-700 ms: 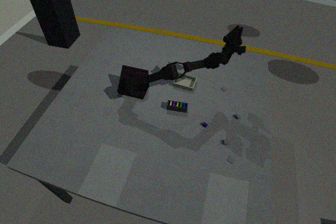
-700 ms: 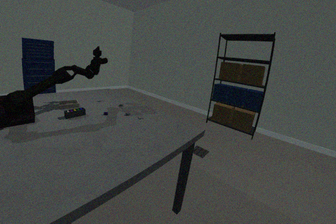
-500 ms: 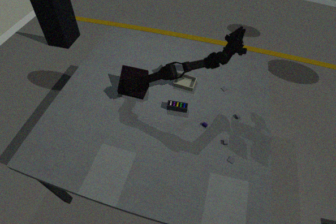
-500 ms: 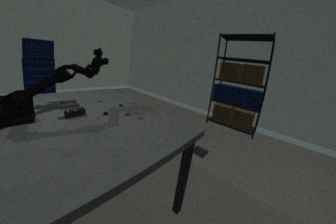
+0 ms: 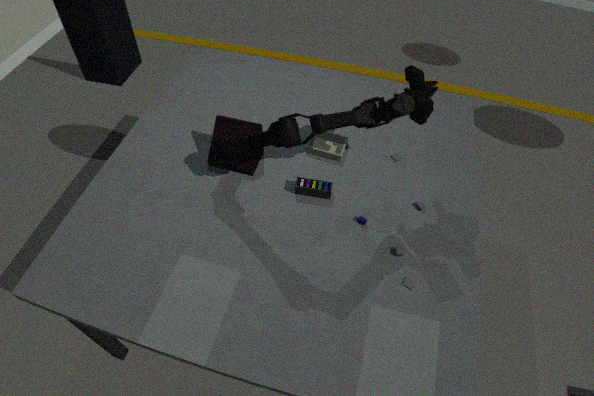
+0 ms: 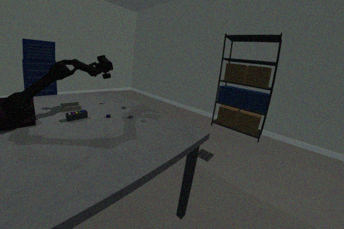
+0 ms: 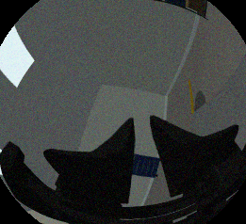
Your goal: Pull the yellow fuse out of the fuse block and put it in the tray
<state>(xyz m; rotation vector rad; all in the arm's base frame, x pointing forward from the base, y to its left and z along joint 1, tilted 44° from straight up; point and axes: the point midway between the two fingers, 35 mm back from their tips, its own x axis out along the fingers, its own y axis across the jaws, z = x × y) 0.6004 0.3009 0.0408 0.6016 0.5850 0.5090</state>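
My gripper tip is 320 mm past the yellow fuse, 300 mm above it and 260 mm to the left of it. Also, from my gripper tip: tray: 320 mm below, 310 mm behind, 50 mm to the right.
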